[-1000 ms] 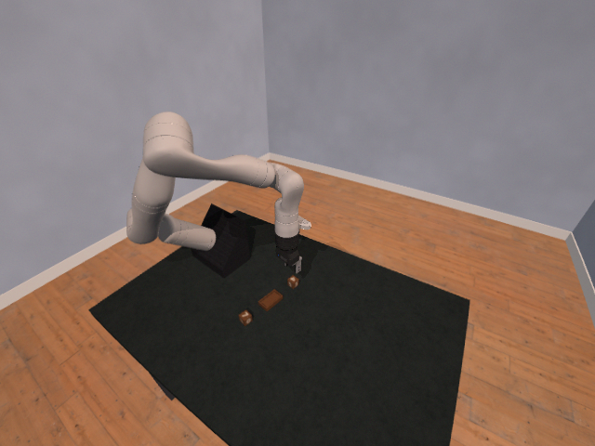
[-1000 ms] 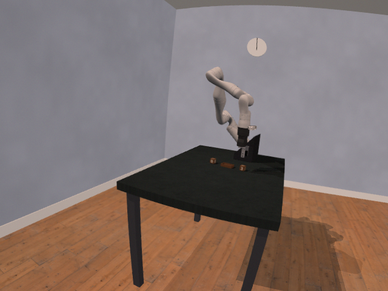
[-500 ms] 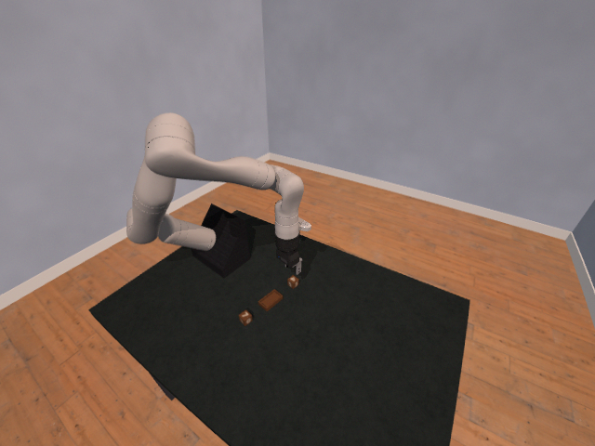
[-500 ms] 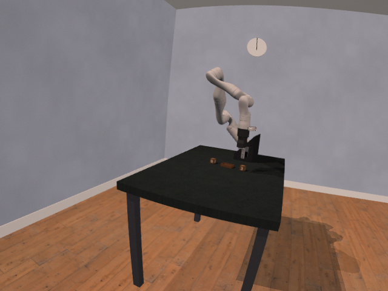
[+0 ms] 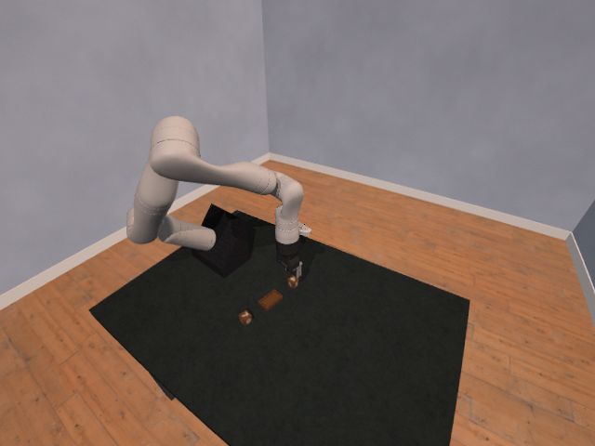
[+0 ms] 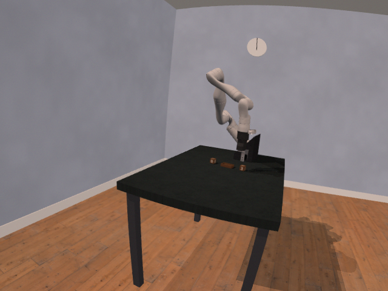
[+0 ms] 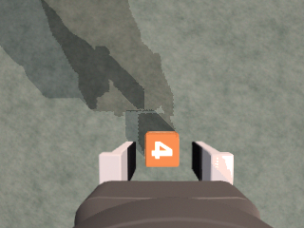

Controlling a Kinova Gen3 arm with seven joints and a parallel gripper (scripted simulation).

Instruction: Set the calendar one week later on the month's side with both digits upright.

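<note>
The orange cube lies 7 cm below my hand. From my hand the other things lie so: orange-brown tray: 1 cm behind, 11 cm to the right, 7 cm below.
</note>
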